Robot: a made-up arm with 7 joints. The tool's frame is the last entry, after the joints.
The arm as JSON. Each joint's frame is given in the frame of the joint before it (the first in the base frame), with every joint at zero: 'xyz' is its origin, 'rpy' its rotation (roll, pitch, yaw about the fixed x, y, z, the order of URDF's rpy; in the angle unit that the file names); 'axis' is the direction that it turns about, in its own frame. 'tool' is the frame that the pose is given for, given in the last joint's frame.
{
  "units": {
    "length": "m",
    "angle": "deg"
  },
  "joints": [
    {
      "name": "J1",
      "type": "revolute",
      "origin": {
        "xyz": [
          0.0,
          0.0,
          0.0
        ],
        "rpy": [
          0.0,
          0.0,
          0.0
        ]
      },
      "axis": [
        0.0,
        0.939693,
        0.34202
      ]
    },
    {
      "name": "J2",
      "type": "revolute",
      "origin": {
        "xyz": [
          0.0,
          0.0,
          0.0
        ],
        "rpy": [
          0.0,
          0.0,
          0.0
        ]
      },
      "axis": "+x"
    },
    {
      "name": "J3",
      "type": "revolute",
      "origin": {
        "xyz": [
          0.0,
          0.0,
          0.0
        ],
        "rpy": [
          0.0,
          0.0,
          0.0
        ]
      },
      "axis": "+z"
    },
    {
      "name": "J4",
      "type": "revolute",
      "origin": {
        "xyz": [
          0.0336,
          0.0,
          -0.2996
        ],
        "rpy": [
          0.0,
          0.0,
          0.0
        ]
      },
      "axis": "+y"
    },
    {
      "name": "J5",
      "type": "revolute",
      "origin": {
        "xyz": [
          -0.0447,
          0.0,
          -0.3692
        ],
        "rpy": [
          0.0,
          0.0,
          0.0
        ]
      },
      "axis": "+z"
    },
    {
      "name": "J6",
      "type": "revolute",
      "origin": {
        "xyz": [
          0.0,
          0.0,
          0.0
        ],
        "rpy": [
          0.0,
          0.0,
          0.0
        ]
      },
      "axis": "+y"
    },
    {
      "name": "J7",
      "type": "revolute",
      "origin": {
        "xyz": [
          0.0,
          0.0,
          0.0
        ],
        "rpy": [
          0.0,
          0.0,
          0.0
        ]
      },
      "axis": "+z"
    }
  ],
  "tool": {
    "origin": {
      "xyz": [
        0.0,
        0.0,
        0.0
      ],
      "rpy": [
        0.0,
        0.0,
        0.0
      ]
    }
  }
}
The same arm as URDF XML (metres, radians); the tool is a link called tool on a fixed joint. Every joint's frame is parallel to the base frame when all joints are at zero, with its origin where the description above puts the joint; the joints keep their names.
<robot name="arm">
<joint name="J1" type="continuous"><parent link="base"/><child link="link1"/><origin xyz="0 0 0"/><axis xyz="0 0.9397 0.342"/></joint>
<joint name="J2" type="continuous"><parent link="link1"/><child link="link2"/><origin xyz="0 0 0"/><axis xyz="1 0 0"/></joint>
<joint name="J3" type="continuous"><parent link="link2"/><child link="link3"/><origin xyz="0 0 0"/><axis xyz="0 0 1"/></joint>
<joint name="J4" type="continuous"><parent link="link3"/><child link="link4"/><origin xyz="0.0336 0 -0.2996"/><axis xyz="0 1 0"/></joint>
<joint name="J5" type="continuous"><parent link="link4"/><child link="link5"/><origin xyz="-0.0447 0 -0.3692"/><axis xyz="0 0 1"/></joint>
<joint name="J6" type="continuous"><parent link="link5"/><child link="link6"/><origin xyz="0 0 0"/><axis xyz="0 1 0"/></joint>
<joint name="J7" type="continuous"><parent link="link6"/><child link="link7"/><origin xyz="0 0 0"/><axis xyz="0 0 1"/></joint>
<joint name="tool_fixed" type="fixed"><parent link="link7"/><child link="tool"/><origin xyz="0 0 0"/></joint>
<link name="base"/>
<link name="link1"/>
<link name="link2"/>
<link name="link3"/>
<link name="link4"/>
<link name="link5"/>
<link name="link6"/>
<link name="link7"/>
<link name="tool"/>
</robot>

